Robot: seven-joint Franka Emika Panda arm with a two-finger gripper.
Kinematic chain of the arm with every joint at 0, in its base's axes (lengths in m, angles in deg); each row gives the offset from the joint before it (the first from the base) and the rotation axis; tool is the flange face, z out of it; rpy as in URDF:
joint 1: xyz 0 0 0.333 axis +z
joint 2: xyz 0 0 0 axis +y
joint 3: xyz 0 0 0.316 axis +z
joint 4: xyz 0.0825 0 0 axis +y
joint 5: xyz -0.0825 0 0.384 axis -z
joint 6: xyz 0 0 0 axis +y
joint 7: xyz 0.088 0 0 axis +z
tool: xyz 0 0 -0.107 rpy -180 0 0
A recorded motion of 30 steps. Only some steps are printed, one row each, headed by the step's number.
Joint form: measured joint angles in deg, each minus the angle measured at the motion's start. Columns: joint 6, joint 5, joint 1, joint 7, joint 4, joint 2, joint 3.
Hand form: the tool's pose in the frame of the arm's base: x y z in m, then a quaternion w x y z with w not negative. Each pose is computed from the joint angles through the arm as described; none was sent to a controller.
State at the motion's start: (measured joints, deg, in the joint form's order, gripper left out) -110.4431 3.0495 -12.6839 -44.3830 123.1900 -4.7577 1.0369
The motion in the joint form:
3: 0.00 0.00 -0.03 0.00 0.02 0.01 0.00
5: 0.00 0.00 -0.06 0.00 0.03 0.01 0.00
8: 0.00 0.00 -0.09 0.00 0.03 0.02 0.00
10: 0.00 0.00 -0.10 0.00 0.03 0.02 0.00
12: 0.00 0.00 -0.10 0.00 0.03 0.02 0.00
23: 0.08 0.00 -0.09 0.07 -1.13 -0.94 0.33
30: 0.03 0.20 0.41 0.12 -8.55 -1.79 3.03
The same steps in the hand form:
3: 0.4940 -0.1058 0.4261 0.04364 0.88535 -0.45896 -0.06006
5: 0.4939 -0.1060 0.4260 0.04365 0.88523 -0.45919 -0.06015
8: 0.4939 -0.1063 0.4260 0.04366 0.88510 -0.45941 -0.06025
10: 0.4939 -0.1064 0.4260 0.04365 0.88506 -0.45949 -0.06025
12: 0.4939 -0.1064 0.4260 0.04365 0.88506 -0.45949 -0.06025
23: 0.4971 -0.1039 0.4435 0.03938 0.88742 -0.45727 -0.04294
30: 0.5231 -0.0782 0.5121 0.02309 0.90041 -0.43348 0.02861

